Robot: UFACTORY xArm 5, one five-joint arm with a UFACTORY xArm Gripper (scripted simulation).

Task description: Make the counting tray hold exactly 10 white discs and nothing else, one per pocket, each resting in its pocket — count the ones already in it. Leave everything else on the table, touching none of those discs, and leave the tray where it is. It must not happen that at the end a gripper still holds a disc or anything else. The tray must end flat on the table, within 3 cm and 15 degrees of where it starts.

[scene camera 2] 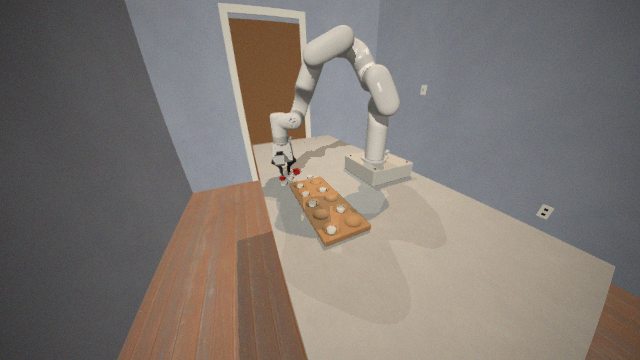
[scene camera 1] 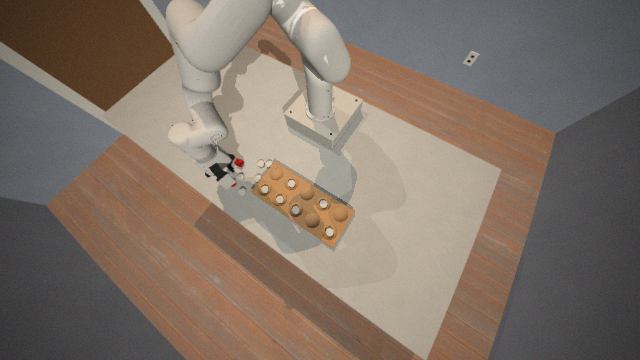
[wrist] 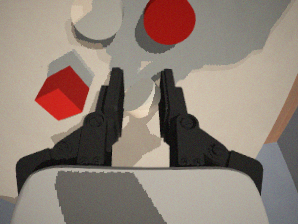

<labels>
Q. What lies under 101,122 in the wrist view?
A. My gripper.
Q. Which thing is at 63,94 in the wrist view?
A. A red cube.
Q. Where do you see a white disc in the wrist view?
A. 142,98
</labels>
